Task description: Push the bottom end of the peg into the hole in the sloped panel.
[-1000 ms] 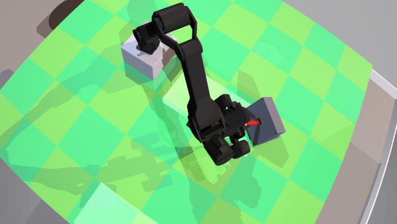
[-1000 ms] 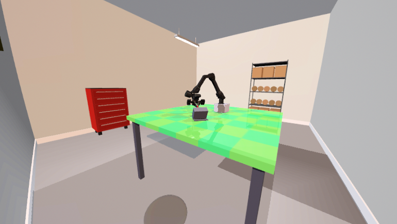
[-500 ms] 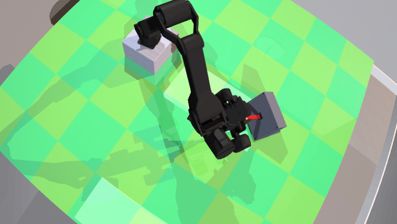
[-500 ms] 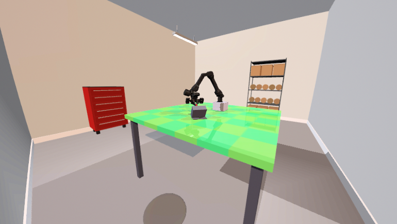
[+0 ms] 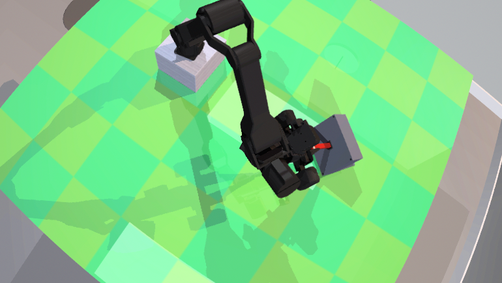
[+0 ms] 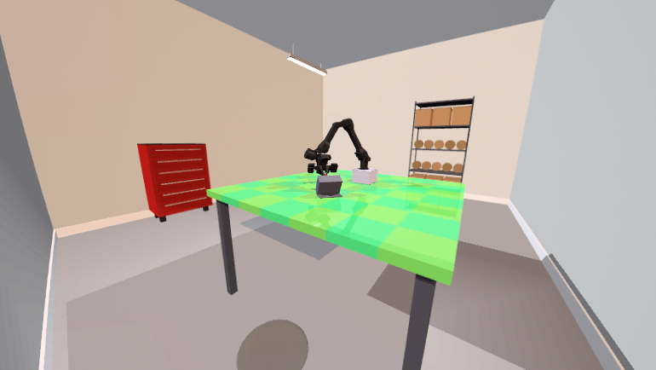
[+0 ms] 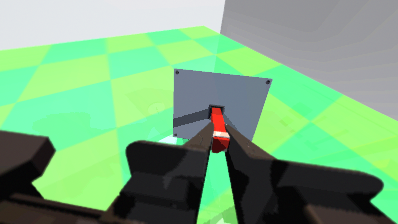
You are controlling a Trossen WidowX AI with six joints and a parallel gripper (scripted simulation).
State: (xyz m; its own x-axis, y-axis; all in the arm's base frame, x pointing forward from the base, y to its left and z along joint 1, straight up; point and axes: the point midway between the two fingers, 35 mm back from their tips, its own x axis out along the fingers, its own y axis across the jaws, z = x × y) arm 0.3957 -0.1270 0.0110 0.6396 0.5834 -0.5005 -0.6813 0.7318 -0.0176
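Now: the panel 5 cm ahead of my gripper tip, 4 cm to the left of it and 4 cm below it. The rest, counted from my gripper tip: red peg (right at my gripper tip).
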